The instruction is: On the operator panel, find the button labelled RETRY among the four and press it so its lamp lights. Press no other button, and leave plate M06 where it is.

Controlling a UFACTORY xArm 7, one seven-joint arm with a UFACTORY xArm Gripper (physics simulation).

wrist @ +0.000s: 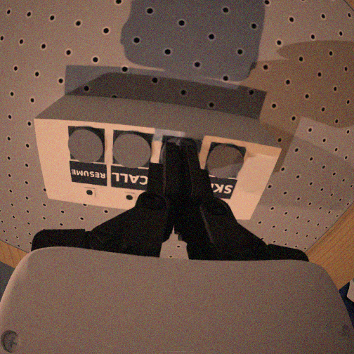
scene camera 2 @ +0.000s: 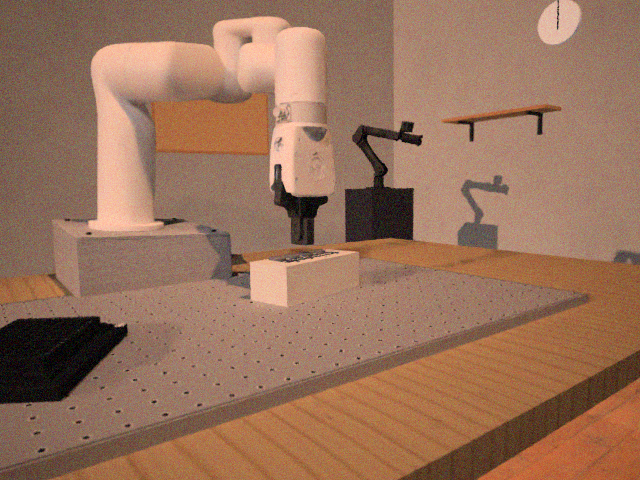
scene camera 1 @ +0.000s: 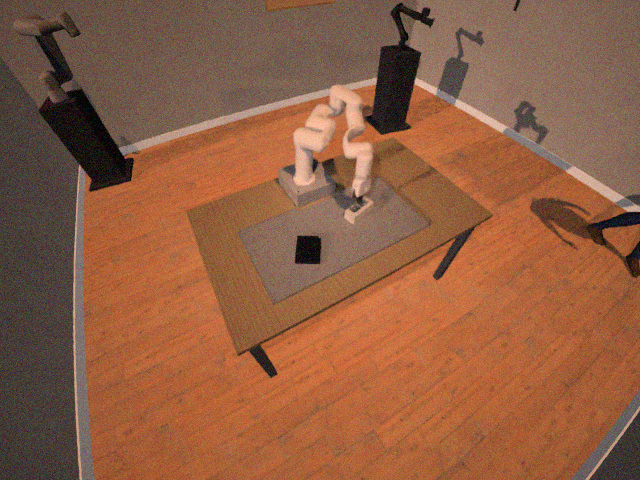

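Seen in the pictures: gripper, fingertip midpoint: point(scene camera 2: 302, 244) point(scene camera 1: 358, 201); arm's base, link origin: point(scene camera 2: 126, 227) point(scene camera 1: 304, 178).
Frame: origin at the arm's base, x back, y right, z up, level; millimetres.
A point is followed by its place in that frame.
The white operator panel point(scene camera 1: 352, 215) @(x -338, y -152, z -35 mm) point(scene camera 2: 323, 276) @(x -326, y -223, z -59 mm) point(wrist: 55, 165) stands on the grey perforated board. In the wrist view its labels appear upside down: the RESUME button point(wrist: 86, 144) is at the left, then the CALL button point(wrist: 132, 149), and the SKIP button point(wrist: 225, 159) is at the right. The fingers cover most of the button between CALL and SKIP and its label. The small lamps under RESUME point(wrist: 89, 192) and CALL point(wrist: 129, 197) look dark; the others are hidden. My gripper point(scene camera 1: 357, 198) @(x -269, y -219, z -19 mm) point(scene camera 2: 302, 242) @(x -269, y -219, z -19 mm) point(wrist: 175, 165) is shut and empty, its tips slightly above the panel. No plate marking M06 is readable.
A black, flat, stepped object point(scene camera 1: 308, 250) @(x -447, y 134, z -64 mm) point(scene camera 2: 38, 356) @(x -492, y 118, z -61 mm) lies on the grey board point(scene camera 1: 279, 279) @(x -537, y 310, z -87 mm) point(scene camera 2: 248, 356) @(x -504, y -49, z -87 mm). The arm's grey base block point(scene camera 1: 310, 193) @(x -108, y 0, z -24 mm) point(scene camera 2: 149, 260) @(x -104, y -21, z -48 mm) stands behind the panel. The wooden table point(scene camera 1: 222, 289) @(x -486, y 573, z -100 mm) point(scene camera 2: 465, 392) @(x -638, y -185, z -100 mm) surrounds the board. A person's legs point(scene camera 1: 620, 221) show at the right.
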